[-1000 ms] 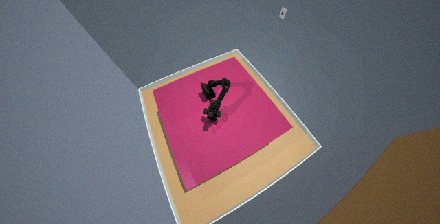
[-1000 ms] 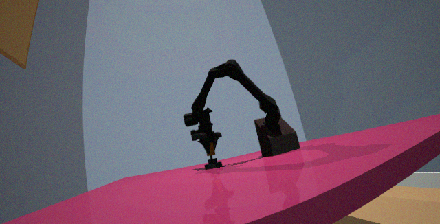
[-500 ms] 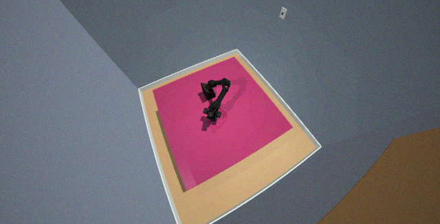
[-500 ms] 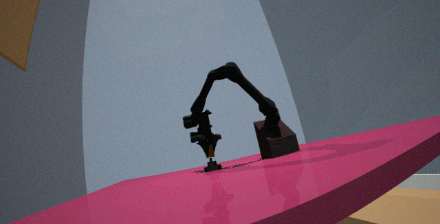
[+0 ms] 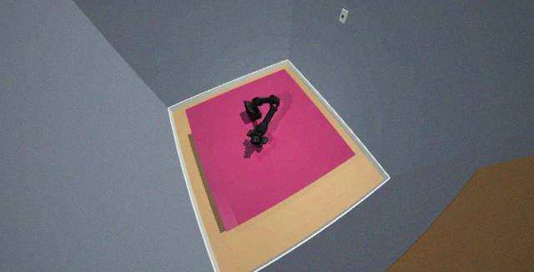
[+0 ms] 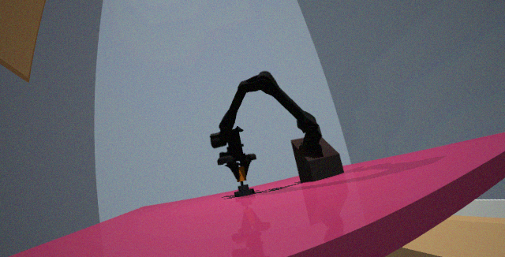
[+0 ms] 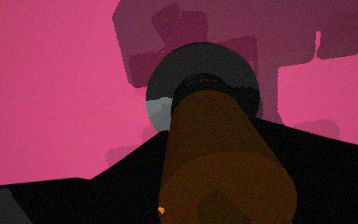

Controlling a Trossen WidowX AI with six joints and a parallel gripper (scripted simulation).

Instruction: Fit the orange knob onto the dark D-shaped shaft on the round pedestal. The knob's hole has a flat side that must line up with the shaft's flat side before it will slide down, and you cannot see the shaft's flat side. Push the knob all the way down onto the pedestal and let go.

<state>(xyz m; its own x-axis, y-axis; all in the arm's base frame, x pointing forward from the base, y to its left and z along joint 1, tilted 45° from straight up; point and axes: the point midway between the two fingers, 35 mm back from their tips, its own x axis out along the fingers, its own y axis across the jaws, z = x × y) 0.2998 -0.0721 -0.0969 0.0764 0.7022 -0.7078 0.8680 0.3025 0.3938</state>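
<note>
The orange knob lies 2 cm above my gripper tip. Round my gripper tip: dark shaft (4 cm below).
</note>
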